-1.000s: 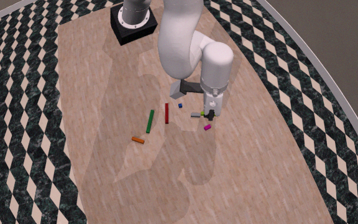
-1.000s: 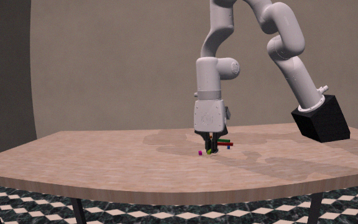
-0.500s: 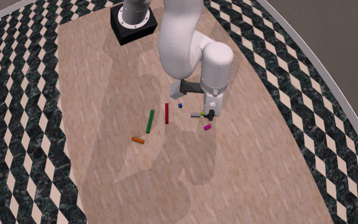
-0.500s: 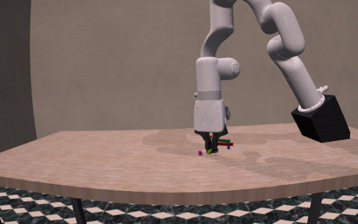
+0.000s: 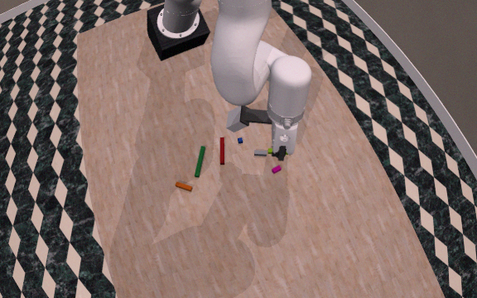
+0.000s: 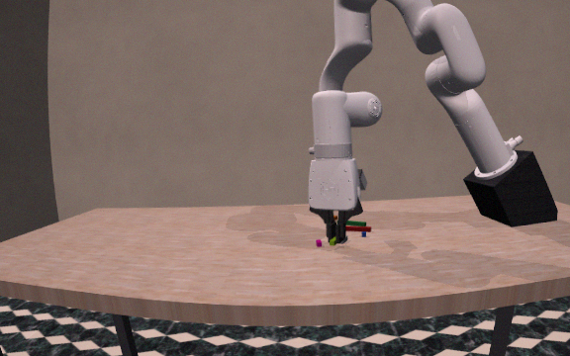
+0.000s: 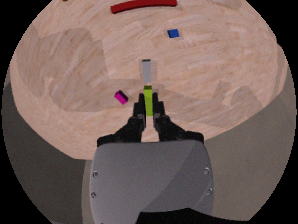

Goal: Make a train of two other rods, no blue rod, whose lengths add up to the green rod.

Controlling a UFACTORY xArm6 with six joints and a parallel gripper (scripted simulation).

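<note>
Now: the magenta rod 40 mm ahead of my hand, 30 mm below it and 20 mm to the right of it. From my hand the other things lie so: grey rod: 40 mm to the right, 30 mm below, 10 mm behind; then small blue rod: 80 mm to the right, 60 mm behind, 30 mm below; then lime rod: 20 mm below.
</note>
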